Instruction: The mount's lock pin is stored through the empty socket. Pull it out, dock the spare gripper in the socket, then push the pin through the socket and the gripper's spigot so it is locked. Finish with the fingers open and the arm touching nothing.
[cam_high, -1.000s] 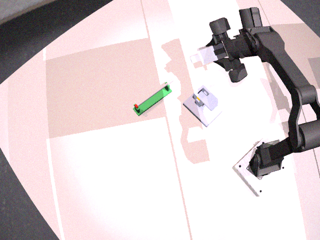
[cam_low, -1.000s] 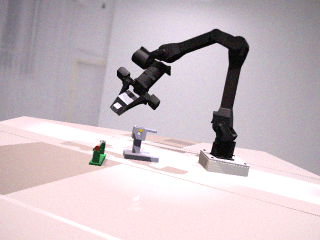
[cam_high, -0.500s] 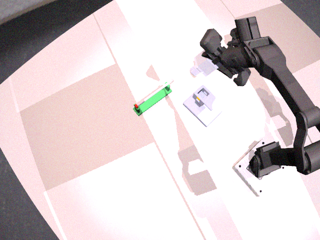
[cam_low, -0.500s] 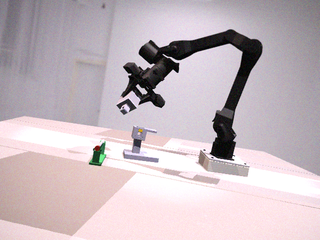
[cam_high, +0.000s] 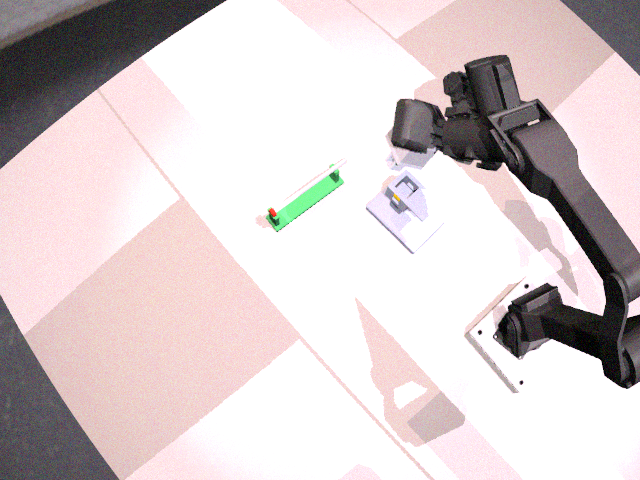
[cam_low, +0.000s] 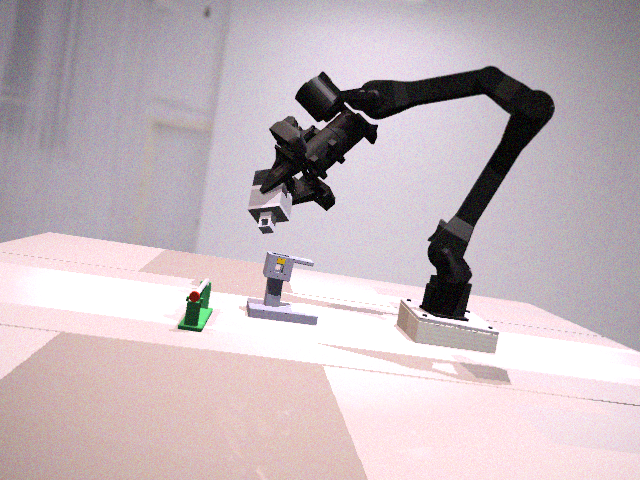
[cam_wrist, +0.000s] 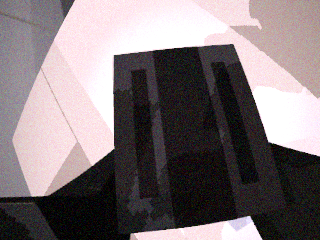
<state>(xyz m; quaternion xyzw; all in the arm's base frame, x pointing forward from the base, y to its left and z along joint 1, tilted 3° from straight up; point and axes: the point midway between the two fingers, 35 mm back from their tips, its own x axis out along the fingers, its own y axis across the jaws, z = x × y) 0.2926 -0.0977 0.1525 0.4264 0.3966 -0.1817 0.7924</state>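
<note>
Right now the green rack is 16 cm below my gripper tip, 12 cm to the left of it and 10 cm ahead of it. The rest, counted from my gripper tip: spare gripper 1 cm to the left, 1 cm behind; then grey mount 13 cm below, 4 cm to the left, 4 cm behind.
</note>
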